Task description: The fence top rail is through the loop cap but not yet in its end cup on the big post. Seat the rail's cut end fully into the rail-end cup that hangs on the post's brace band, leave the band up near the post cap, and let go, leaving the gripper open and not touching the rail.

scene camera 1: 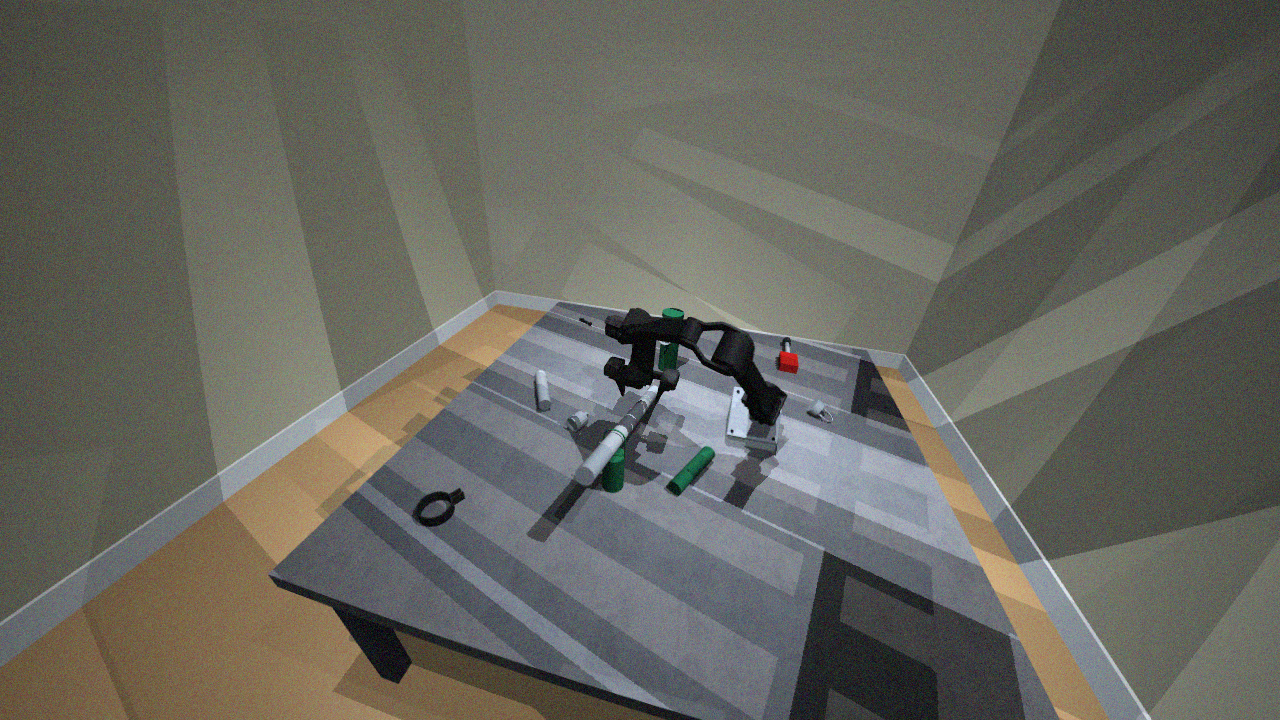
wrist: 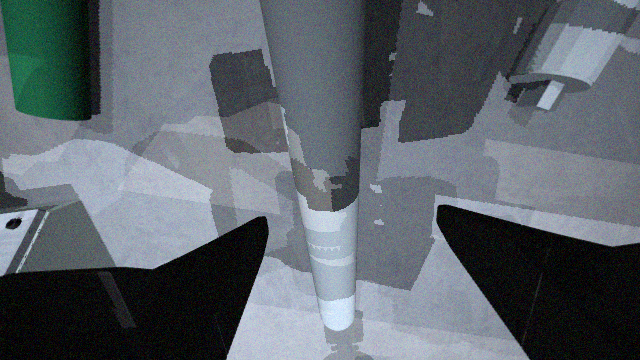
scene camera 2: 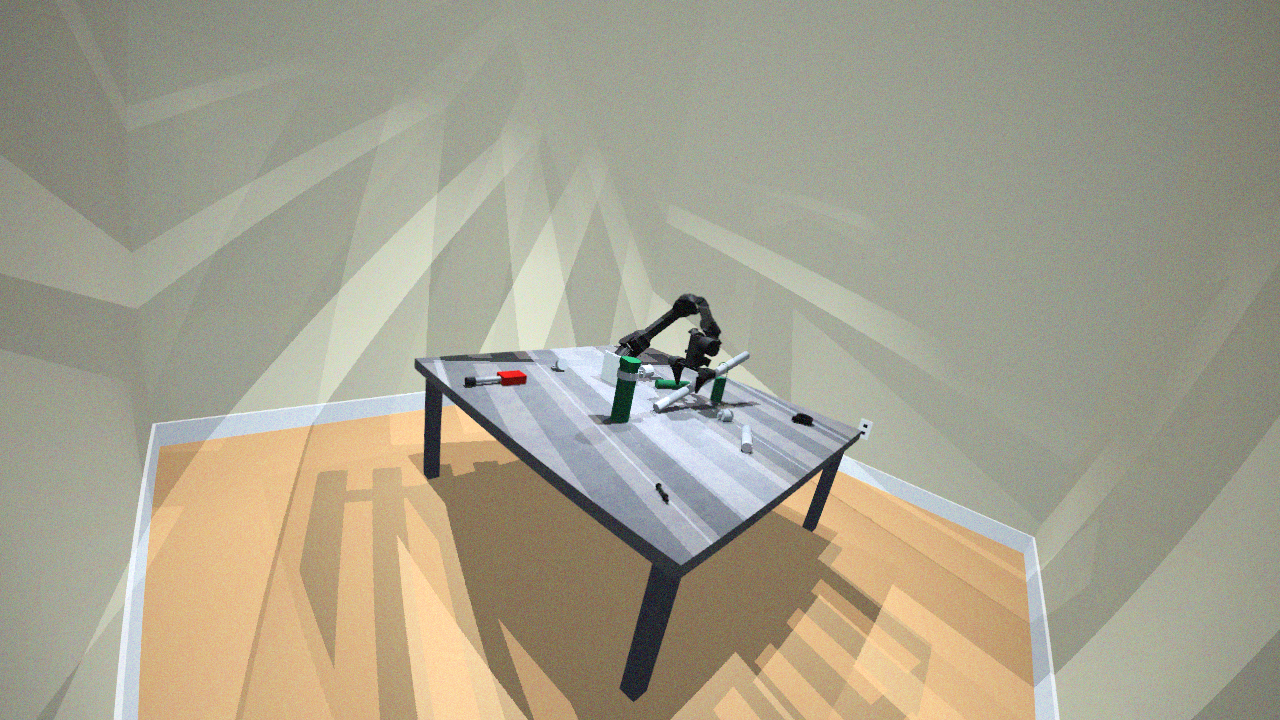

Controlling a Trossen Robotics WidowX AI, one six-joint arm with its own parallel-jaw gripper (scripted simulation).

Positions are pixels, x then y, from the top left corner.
Scene:
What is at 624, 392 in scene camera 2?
A big green post.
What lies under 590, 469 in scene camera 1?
A grey top rail.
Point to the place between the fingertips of my gripper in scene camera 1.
639, 399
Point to a grey top rail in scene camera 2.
At 688, 389

